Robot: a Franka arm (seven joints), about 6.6 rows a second.
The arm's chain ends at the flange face. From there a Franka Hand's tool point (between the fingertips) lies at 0.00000 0.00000 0.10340 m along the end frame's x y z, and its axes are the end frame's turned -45 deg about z.
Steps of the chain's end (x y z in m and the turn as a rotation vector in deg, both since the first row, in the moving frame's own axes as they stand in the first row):
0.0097 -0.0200 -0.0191 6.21 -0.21 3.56
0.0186 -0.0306 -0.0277 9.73 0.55 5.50
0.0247 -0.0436 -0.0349 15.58 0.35 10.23
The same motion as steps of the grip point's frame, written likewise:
0.0289 -0.0152 -0.0197 4.54 4.24 3.56
0.0484 -0.0195 -0.0292 6.49 7.27 5.50
0.0700 -0.0307 -0.0387 10.77 11.26 10.23

